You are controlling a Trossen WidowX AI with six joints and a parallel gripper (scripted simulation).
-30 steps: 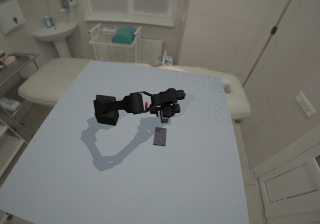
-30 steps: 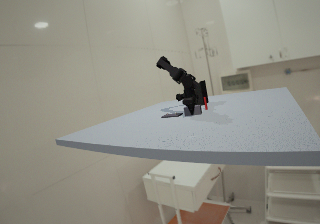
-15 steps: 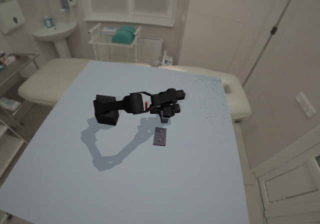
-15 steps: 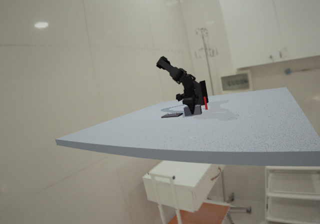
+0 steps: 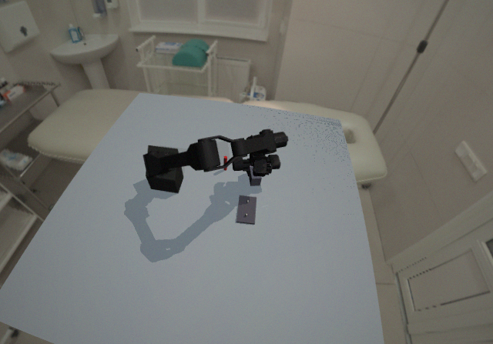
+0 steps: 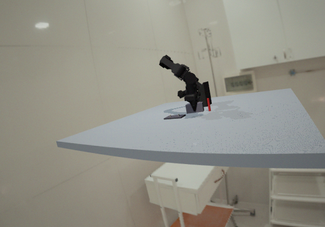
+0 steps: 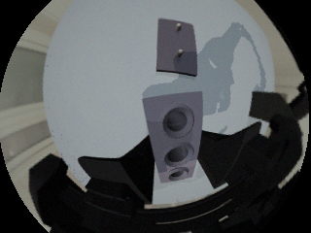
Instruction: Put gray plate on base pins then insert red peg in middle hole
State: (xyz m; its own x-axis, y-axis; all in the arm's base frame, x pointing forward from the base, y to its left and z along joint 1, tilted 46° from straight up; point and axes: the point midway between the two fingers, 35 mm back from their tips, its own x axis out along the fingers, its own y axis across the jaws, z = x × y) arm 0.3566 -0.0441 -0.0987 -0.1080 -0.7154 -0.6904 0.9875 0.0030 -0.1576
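My gripper tip is 3 cm past the dark base, 15 cm to the left of it and 3 cm above it. Also, from my gripper tip: gray plate (3 cm above); red peg (12 cm behind, 5 cm to the left, 1 cm above).
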